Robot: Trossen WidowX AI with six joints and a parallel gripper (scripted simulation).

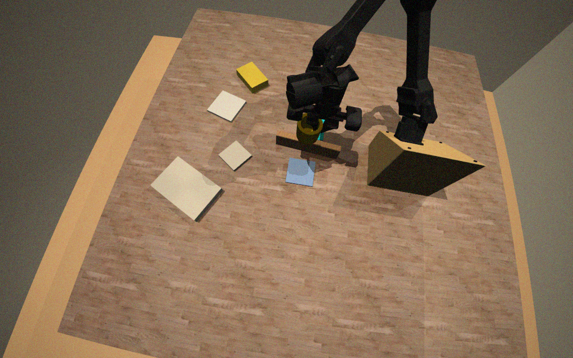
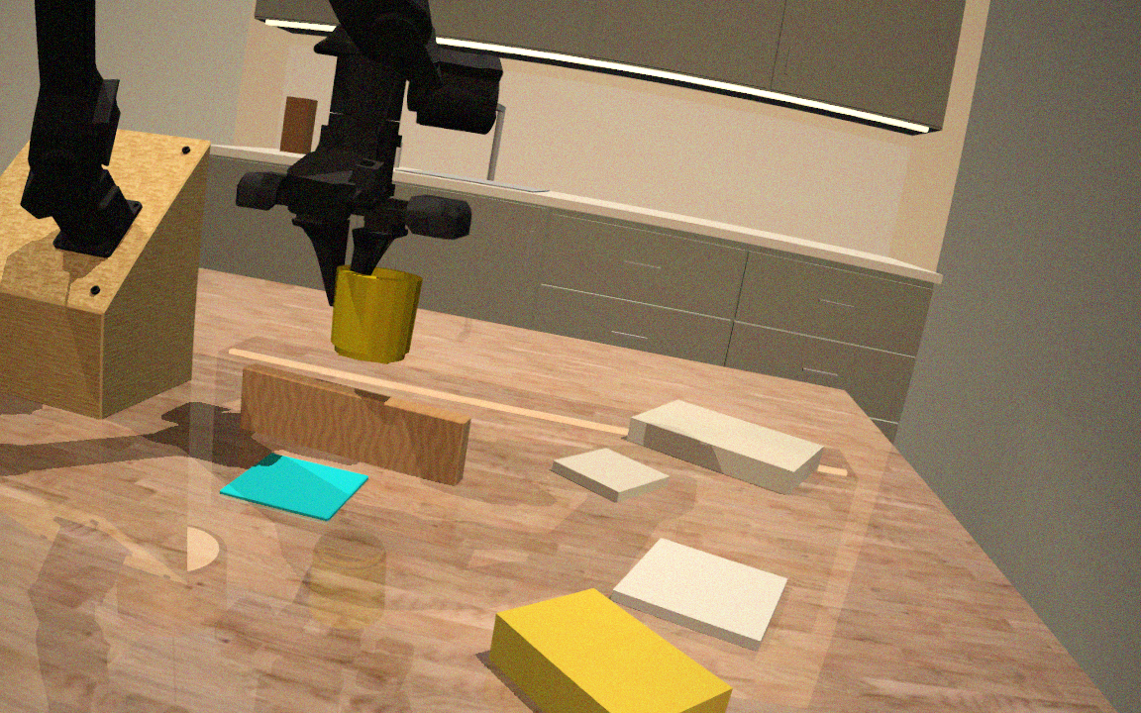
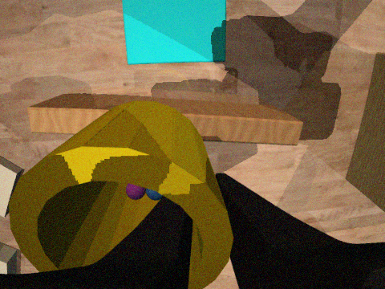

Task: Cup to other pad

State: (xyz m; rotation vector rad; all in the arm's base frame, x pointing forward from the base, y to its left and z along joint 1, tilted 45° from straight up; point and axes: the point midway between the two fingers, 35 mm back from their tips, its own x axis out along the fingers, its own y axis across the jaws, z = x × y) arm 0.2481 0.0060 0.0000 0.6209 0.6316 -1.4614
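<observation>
Right now the cyan pad is 10 mm ahead of my gripper tip, 90 mm to the right of it and 130 mm below it. Also, from my gripper tip: yellow cup: 20 mm ahead; purple marble: 40 mm ahead, 20 mm to the left, 20 mm below; blue marble: 20 mm ahead, 20 mm to the left, 20 mm below.
</observation>
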